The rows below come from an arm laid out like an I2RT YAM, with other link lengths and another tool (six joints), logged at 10 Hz.
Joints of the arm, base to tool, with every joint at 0 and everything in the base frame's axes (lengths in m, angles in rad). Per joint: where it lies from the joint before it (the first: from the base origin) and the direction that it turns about. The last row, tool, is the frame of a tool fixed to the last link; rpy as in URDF.
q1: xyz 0.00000 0.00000 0.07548 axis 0 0 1
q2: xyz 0.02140 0.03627 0.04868 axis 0 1 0
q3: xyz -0.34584 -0.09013 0.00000 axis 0 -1 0
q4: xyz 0.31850 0.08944 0.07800 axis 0 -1 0
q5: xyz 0.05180 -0.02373 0.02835 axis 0 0 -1
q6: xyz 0.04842 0.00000 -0.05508 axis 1 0 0
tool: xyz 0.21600 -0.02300 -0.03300 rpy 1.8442 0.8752 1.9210
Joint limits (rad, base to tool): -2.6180..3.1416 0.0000..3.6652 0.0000..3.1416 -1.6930..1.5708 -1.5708..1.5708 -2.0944..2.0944
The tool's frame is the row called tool.
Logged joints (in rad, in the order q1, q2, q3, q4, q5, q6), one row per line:
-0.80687 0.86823 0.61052 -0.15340 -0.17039 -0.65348
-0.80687 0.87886 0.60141 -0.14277 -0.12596 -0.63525
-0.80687 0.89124 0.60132 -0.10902 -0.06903 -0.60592
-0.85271 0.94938 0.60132 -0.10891 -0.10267 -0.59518
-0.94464 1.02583 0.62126 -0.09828 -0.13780 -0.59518
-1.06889 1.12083 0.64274 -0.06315 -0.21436 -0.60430
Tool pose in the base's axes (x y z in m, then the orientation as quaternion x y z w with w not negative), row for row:
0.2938 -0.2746 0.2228 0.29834 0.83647 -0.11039 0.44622
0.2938 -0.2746 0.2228 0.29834 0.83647 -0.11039 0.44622
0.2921 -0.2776 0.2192 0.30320 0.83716 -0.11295 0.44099
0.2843 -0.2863 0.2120 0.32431 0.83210 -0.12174 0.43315
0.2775 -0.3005 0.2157 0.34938 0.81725 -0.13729 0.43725
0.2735 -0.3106 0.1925 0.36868 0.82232 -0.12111 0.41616
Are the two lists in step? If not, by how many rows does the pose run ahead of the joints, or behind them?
The pose runs 2 rows behind the joints: the pose in row i belongs to the joints in row i - 2.
